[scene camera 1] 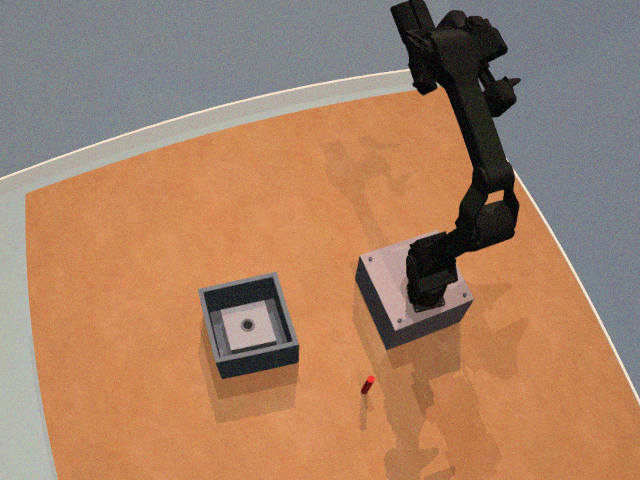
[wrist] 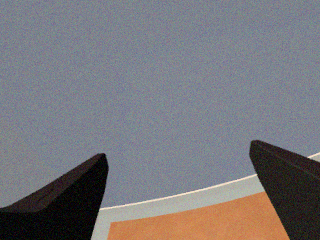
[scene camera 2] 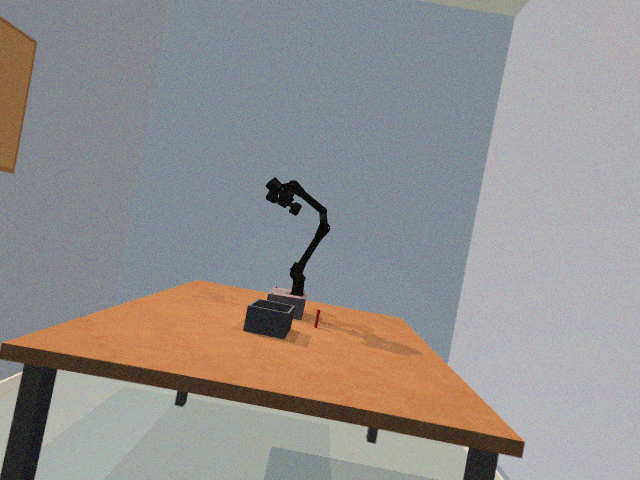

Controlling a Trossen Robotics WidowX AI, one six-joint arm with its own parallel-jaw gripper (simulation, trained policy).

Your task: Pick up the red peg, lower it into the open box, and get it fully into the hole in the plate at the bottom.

Labels:
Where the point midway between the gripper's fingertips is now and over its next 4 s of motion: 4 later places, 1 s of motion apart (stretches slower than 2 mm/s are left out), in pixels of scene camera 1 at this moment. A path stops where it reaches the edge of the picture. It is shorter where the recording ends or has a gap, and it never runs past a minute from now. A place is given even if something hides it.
My gripper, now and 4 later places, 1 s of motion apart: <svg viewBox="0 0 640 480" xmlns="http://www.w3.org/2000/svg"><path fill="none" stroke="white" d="M507 60L404 101L337 216L359 326L361 380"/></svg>

